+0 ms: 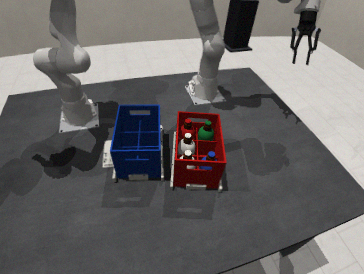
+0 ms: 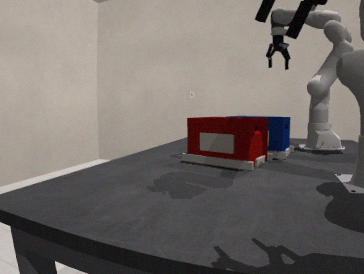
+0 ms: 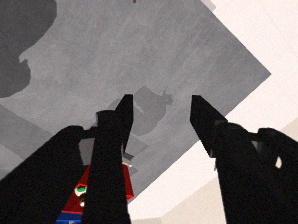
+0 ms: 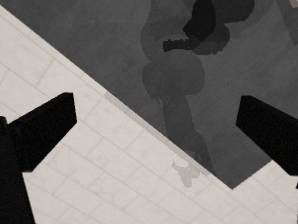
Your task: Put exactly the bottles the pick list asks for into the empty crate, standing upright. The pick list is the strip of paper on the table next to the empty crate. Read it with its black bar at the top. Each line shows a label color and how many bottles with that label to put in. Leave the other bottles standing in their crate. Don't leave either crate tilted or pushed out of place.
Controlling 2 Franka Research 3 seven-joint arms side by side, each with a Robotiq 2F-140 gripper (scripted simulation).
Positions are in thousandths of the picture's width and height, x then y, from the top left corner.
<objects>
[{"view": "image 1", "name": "my left gripper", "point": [826, 235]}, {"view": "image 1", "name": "red crate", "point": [581, 651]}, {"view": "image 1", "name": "blue crate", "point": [348, 578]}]
</objects>
